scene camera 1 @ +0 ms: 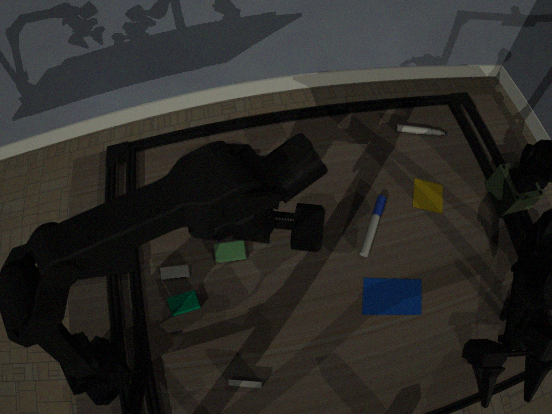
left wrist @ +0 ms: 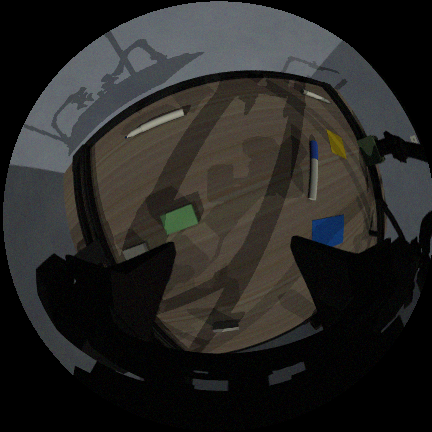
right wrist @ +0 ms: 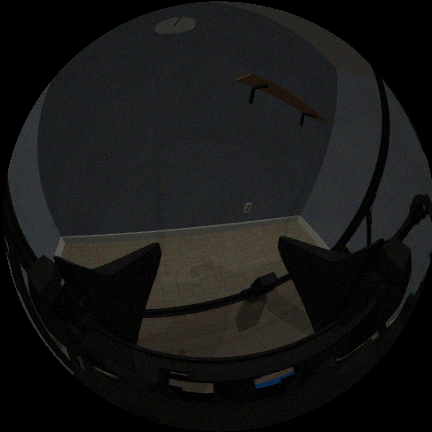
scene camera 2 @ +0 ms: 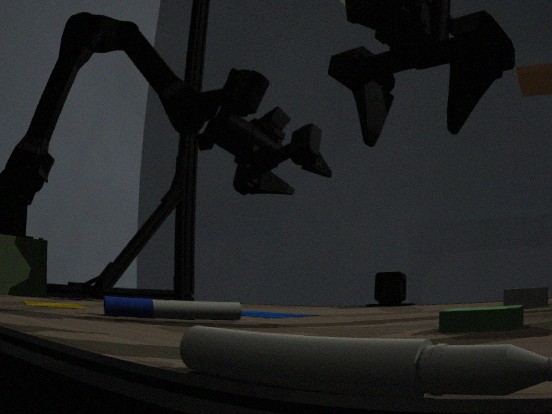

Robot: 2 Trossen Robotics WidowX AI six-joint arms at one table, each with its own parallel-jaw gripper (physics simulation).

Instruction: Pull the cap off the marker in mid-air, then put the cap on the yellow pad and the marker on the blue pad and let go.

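Where they show: left gripper, fingertip midpoint: (left wrist: 234,245) (scene camera 2: 408,139); right gripper, fingertip midpoint: (scene camera 1: 506,404) (right wrist: 219,246) (scene camera 2: 311,183); left arm's base at its link origin: (scene camera 1: 95,370); right arm's base at its link origin: (scene camera 1: 522,180) (left wrist: 378,147) (scene camera 2: 9,238).
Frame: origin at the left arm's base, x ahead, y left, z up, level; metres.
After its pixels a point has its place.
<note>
The marker, a white barrel (scene camera 1: 369,236) {y -0.203, x 0.572, z -0.036 m} (scene camera 2: 197,309) {y -0.193, x 0.577, z -0.043 m} (left wrist: 313,179) {y -0.199, x 0.572, z -0.037 m} with a blue cap (scene camera 1: 380,205) {y -0.181, x 0.645, z -0.035 m} (scene camera 2: 128,306) {y -0.170, x 0.643, z -0.043 m} (left wrist: 314,150) {y -0.177, x 0.639, z -0.036 m} on one end, lies on the table. The yellow pad (scene camera 1: 428,195) {y -0.256, x 0.755, z -0.053 m} (scene camera 2: 54,304) {y -0.262, x 0.756, z -0.053 m} (left wrist: 336,144) {y -0.255, x 0.750, z -0.053 m} lies to the right of the cap in scene camera 1. The blue pad (scene camera 1: 392,296) {y -0.318, x 0.507, z -0.053 m} (scene camera 2: 277,314) {y -0.311, x 0.487, z -0.053 m} (left wrist: 328,231) {y -0.314, x 0.508, z -0.053 m} lies below the marker there. My left gripper (scene camera 2: 411,140) {y -0.080, x 0.402, z 0.101 m} (left wrist: 234,245) {y -0.080, x 0.402, z 0.101 m} is open and empty, high above the table, left of the marker in scene camera 1. My right gripper (scene camera 1: 507,403) {y -0.563, x 0.405, z 0.157 m} (scene camera 2: 312,184) {y -0.563, x 0.405, z 0.157 m} (right wrist: 219,246) {y -0.563, x 0.405, z 0.157 m} is open and empty, raised near the lower right corner in scene camera 1.
White pen-shaped pieces (scene camera 1: 421,130) (scene camera 2: 305,360) {y 0.151, x 0.526, z -0.042 m} (left wrist: 156,123) {y 0.139, x 0.512, z -0.042 m} lie near the far edge. A light green block (scene camera 1: 230,251) {y -0.014, x 0.370, z -0.039 m} (scene camera 2: 481,318) {y 0.004, x 0.380, z -0.045 m} (left wrist: 180,219) {y -0.015, x 0.373, z -0.039 m}, a grey block (scene camera 1: 175,272) {y 0.039, x 0.263, z -0.042 m} (left wrist: 135,251) {y 0.039, x 0.267, z -0.042 m}, a darker green piece (scene camera 1: 184,302) {y -0.019, x 0.231, z -0.039 m} and a thin pale piece (scene camera 1: 245,383) {y -0.213, x 0.193, z -0.032 m} (left wrist: 226,328) {y -0.212, x 0.196, z -0.032 m} lie on the table.
</note>
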